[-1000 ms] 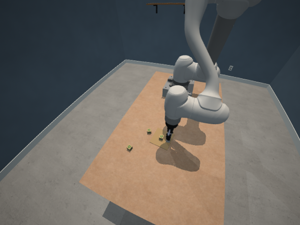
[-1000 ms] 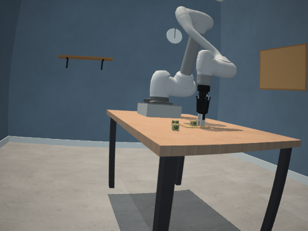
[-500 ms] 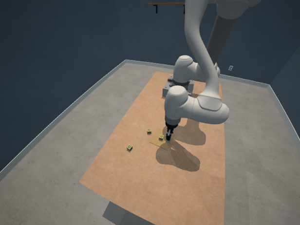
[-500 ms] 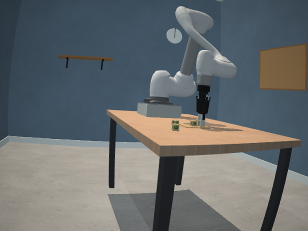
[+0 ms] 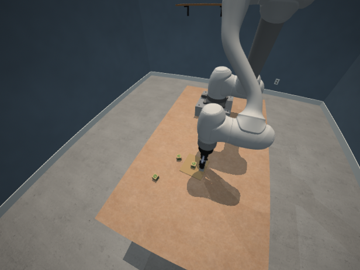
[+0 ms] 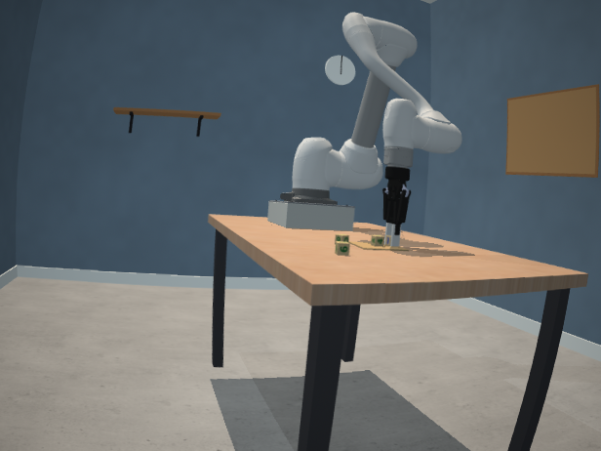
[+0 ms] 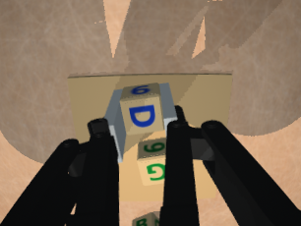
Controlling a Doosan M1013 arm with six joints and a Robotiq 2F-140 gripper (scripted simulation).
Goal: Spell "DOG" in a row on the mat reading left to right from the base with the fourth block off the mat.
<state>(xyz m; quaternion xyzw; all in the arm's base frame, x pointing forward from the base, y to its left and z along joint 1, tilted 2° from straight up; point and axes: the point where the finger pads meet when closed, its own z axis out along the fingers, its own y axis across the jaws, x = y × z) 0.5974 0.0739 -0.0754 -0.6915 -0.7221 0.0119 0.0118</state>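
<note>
Now: the D block 2 cm below my hand. The rest, counted from my hand: G block 1 cm ahead, 5 cm to the right, 2 cm below; then tan mat 5 cm to the right, 4 cm below.
</note>
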